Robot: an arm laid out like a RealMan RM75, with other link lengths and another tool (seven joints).
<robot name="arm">
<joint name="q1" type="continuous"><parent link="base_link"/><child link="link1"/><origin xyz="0 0 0.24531"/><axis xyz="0 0 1"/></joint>
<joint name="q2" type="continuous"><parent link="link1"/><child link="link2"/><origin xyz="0 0 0"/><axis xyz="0 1 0"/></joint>
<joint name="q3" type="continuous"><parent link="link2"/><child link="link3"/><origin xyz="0 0 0.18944"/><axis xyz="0 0 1"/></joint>
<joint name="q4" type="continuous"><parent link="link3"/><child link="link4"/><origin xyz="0 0 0"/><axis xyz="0 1 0"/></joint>
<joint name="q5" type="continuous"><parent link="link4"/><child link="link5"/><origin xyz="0 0 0.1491"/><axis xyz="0 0 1"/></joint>
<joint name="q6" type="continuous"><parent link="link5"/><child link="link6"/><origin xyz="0 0 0"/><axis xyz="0 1 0"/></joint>
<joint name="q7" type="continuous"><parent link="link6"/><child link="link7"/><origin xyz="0 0 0.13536"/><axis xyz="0 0 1"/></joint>
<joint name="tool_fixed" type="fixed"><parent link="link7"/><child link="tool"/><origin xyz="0.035 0.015 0.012" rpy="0 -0.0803 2.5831"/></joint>
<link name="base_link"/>
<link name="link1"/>
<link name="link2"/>
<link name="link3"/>
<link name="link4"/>
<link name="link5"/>
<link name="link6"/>
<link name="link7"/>
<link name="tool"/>
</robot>
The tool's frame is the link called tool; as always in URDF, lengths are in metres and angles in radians. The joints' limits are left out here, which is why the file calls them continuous.
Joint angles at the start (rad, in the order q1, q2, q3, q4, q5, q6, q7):
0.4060, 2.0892, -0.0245, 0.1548, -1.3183, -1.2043, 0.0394
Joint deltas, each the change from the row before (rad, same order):
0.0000, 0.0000, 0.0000, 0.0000, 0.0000, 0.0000, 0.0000
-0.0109, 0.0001, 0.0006, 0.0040, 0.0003, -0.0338, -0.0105
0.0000, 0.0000, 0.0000, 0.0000, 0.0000, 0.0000, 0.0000
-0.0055, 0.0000, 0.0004, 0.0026, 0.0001, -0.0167, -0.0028
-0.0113, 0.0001, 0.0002, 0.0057, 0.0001, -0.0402, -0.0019
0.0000, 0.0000, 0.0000, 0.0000, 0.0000, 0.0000, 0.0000
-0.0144, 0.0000, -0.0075, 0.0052, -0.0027, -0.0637, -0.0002
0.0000, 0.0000, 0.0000, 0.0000, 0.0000, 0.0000, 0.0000
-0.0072, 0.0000, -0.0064, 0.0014, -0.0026, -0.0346, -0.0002
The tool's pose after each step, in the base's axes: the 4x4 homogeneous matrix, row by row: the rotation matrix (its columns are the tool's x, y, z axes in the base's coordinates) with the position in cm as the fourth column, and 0 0 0 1 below. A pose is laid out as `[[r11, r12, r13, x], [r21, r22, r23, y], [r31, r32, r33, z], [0, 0, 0, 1]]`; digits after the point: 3 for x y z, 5 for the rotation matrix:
[[-0.97786, 0.18325, 0.10104, 27.741], [0.11287, 0.05528, 0.99207, 25.512], [0.17621, 0.98151, -0.07474, 1.495], [0, 0, 0, 1]]
[[-0.98035, 0.17718, 0.08672, 27.632], [0.09477, 0.03749, 0.99479, 25.328], [0.17301, 0.98346, -0.05355, 1.758], [0, 0, 0, 1]]
[[-0.98035, 0.17718, 0.08672, 27.632], [0.09477, 0.03749, 0.99479, 25.328], [0.17301, 0.98346, -0.05355, 1.758], [0, 0, 0, 1]]
[[-0.98095, 0.17709, 0.07979, 27.566], [0.08618, 0.02866, 0.99587, 25.228], [0.17408, 0.98378, -0.04337, 1.877], [0, 0, 0, 1]]
[[-0.98160, 0.18097, 0.06087, 27.340], [0.06338, 0.00811, 0.99796, 25.030], [0.18011, 0.98346, -0.01943, 2.159], [0, 0, 0, 1]]
[[-0.98160, 0.18097, 0.06087, 27.340], [0.06338, 0.00811, 0.99796, 25.030], [0.18011, 0.98346, -0.01943, 2.159], [0, 0, 0, 1]]
[[-0.98275, 0.18364, 0.02199, 26.862], [0.01935, -0.01617, 0.99968, 24.762], [0.18394, 0.98286, 0.01234, 2.570], [0, 0, 0, 1]]
[[-0.98275, 0.18364, 0.02199, 26.862], [0.01935, -0.01617, 0.99968, 24.762], [0.18394, 0.98286, 0.01234, 2.570], [0, 0, 0, 1]]
[[-0.98306, 0.18327, -0.00167, 26.576], [-0.00668, -0.02674, 0.99962, 24.611], [0.18316, 0.98270, 0.02751, 2.781], [0, 0, 0, 1]]

